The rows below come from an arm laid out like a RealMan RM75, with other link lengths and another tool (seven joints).
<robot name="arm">
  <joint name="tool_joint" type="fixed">
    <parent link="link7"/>
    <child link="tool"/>
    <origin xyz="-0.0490 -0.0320 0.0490" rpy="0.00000 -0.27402 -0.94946"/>
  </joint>
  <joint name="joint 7" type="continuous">
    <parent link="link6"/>
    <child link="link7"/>
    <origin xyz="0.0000 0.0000 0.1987"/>
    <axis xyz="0 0 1"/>
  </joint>
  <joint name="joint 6" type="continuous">
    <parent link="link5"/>
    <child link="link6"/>
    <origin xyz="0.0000 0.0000 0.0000"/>
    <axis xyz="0 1 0"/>
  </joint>
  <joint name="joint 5" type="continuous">
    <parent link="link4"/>
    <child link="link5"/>
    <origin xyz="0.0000 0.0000 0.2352"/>
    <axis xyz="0 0 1"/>
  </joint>
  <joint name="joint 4" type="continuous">
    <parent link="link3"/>
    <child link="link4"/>
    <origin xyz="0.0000 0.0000 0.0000"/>
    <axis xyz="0 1 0"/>
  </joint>
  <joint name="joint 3" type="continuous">
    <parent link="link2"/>
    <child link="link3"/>
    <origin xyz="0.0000 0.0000 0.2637"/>
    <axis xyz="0 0 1"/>
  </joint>
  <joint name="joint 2" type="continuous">
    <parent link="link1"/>
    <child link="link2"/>
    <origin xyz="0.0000 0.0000 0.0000"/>
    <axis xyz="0 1 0"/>
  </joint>
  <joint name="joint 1" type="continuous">
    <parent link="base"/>
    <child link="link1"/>
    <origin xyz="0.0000 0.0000 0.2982"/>
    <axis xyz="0 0 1"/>
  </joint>
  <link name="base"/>
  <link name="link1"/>
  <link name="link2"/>
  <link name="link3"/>
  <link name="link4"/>
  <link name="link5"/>
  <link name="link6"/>
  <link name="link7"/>
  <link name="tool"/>
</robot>
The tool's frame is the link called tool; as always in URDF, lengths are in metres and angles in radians. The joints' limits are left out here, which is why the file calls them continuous.
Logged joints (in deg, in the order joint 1, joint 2, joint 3, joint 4, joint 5, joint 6, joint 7), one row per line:
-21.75, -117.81, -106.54, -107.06, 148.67, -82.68, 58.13
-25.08, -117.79, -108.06, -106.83, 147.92, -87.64, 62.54
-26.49, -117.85, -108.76, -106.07, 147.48, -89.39, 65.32
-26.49, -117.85, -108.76, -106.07, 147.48, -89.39, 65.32
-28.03, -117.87, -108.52, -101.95, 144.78, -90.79, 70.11
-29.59, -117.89, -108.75, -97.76, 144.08, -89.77, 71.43
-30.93, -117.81, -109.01, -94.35, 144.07, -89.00, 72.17
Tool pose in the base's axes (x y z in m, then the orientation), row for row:
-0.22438, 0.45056, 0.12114, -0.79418, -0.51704, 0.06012, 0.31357
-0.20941, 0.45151, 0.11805, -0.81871, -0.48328, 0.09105, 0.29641
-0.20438, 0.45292, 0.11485, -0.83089, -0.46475, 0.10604, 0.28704
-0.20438, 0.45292, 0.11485, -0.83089, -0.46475, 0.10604, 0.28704
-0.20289, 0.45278, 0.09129, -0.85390, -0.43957, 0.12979, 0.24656
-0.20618, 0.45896, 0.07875, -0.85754, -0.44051, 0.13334, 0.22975
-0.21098, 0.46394, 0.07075, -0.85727, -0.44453, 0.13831, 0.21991
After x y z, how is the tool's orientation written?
As a quaternion, x y z w.
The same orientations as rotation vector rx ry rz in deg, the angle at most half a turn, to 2 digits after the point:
-119.98, -78.11, 9.08
-124.74, -73.63, 13.87
-127.19, -71.14, 16.23
-127.19, -71.14, 16.23
-133.44, -68.69, 20.28
-135.19, -69.45, 21.02
-135.85, -70.45, 21.92

